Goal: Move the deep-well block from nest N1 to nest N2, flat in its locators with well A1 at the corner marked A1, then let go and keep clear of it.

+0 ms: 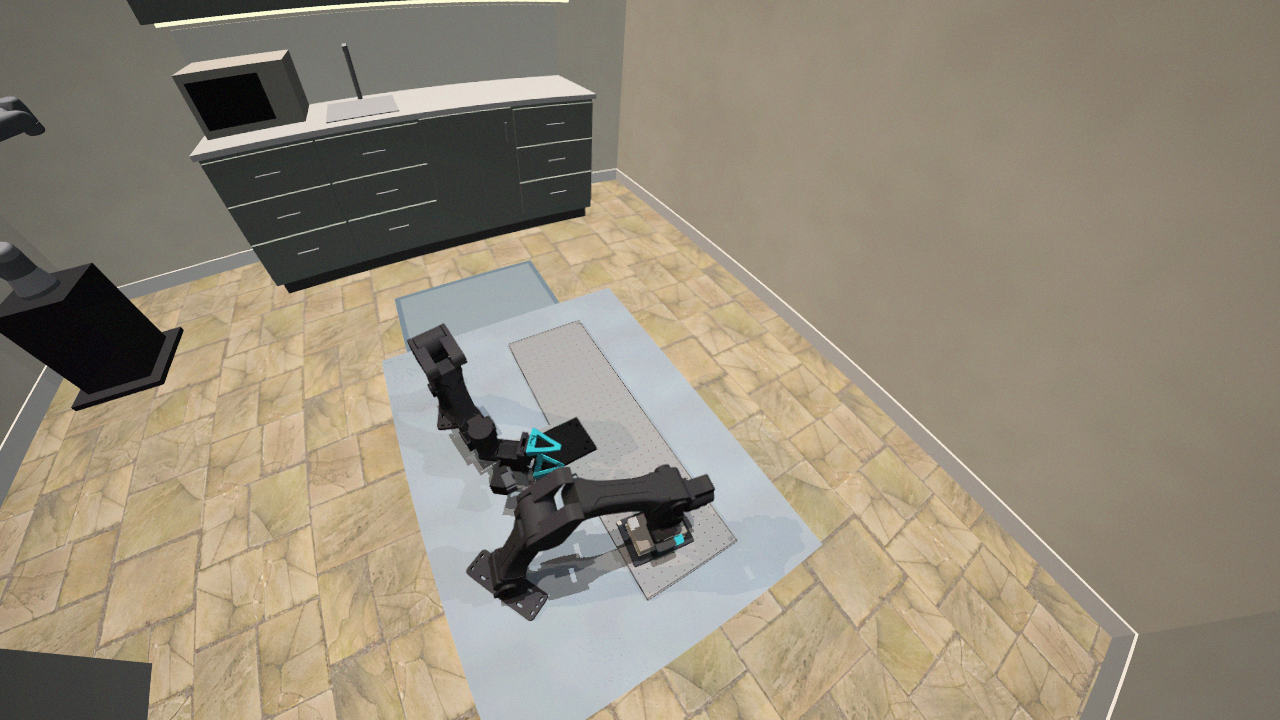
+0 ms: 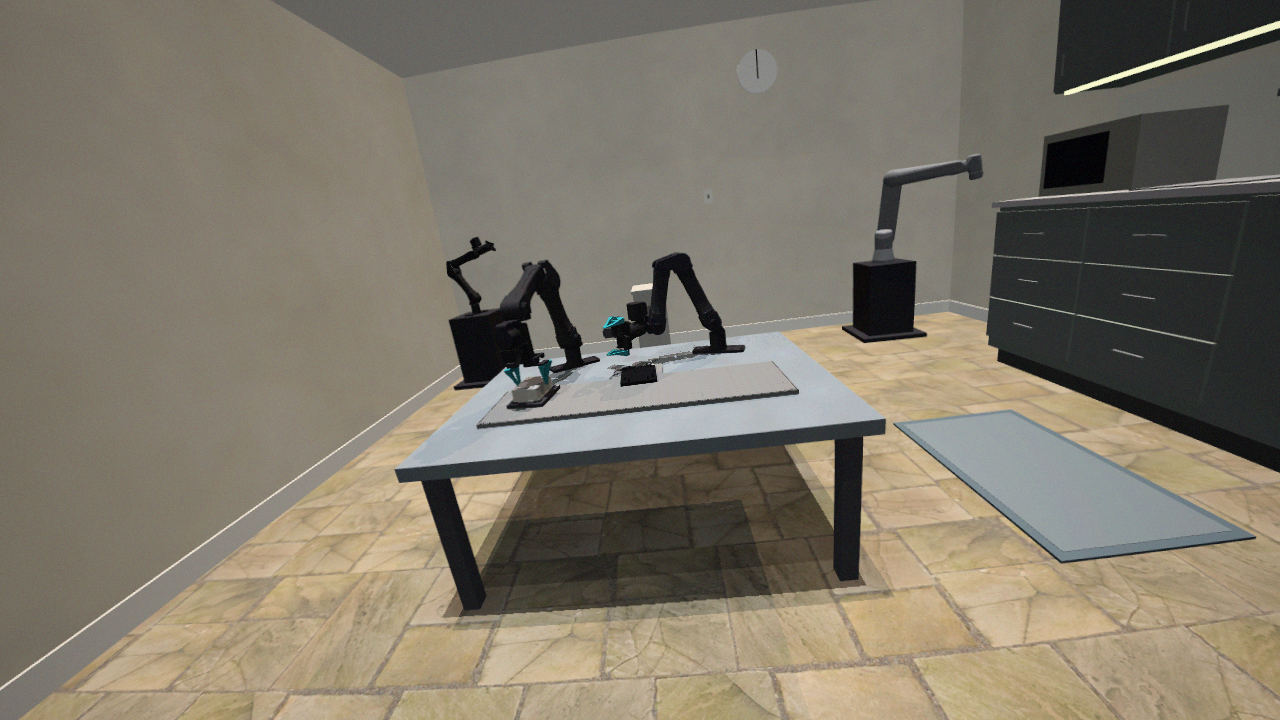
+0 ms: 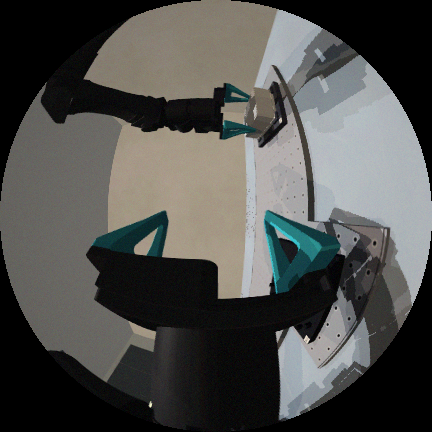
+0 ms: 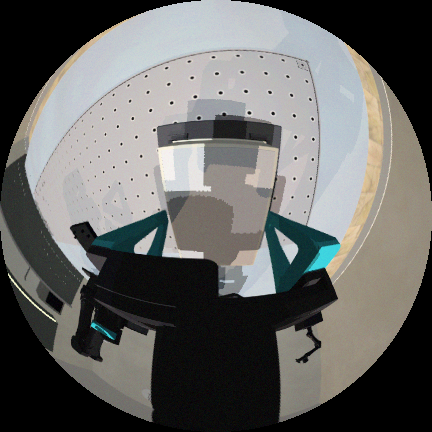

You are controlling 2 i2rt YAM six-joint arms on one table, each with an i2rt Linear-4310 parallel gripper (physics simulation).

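Note:
The beige deep-well block sits in the black nest N1 at one end of the grey perforated board. My right gripper is open, with a teal finger on each side of the block. Whether the fingers touch it I cannot tell. My left gripper is open and empty, hanging above the edge of the black nest N2 near the board's middle.
The board lies on a blue-grey table. Both arm bases stand along one long side of it. Away from the table are a floor mat, dark cabinets and another arm on a black pedestal.

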